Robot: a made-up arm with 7 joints. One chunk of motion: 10 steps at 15 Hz.
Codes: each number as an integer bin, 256 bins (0 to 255) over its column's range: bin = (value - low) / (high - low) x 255, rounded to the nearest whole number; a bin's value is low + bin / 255 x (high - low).
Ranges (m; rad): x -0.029..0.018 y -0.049..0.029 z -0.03..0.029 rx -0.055..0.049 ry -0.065..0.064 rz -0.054..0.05
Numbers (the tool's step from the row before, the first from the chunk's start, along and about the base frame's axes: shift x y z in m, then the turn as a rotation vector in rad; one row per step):
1: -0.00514 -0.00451 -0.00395 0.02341 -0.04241 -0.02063
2: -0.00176 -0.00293 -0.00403 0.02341 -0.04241 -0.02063
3: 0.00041 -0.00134 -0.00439 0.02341 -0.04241 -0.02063
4: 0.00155 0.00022 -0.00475 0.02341 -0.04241 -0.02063
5: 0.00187 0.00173 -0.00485 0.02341 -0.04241 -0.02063
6: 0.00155 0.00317 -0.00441 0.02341 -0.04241 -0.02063
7: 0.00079 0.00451 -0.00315 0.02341 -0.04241 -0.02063
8: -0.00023 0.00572 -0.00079 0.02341 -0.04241 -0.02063
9: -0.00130 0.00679 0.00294 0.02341 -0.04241 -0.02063
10: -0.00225 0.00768 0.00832 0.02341 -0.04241 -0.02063
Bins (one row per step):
1: 129 145 113 192 45 82
2: 148 151 112 192 45 82
3: 160 156 111 192 45 82
4: 166 161 109 192 45 82
5: 167 166 109 192 45 82
6: 166 171 111 192 45 82
7: 162 175 116 192 45 82
8: 156 179 126 192 45 82
9: 150 182 142 192 45 82
10: 145 185 166 192 45 82

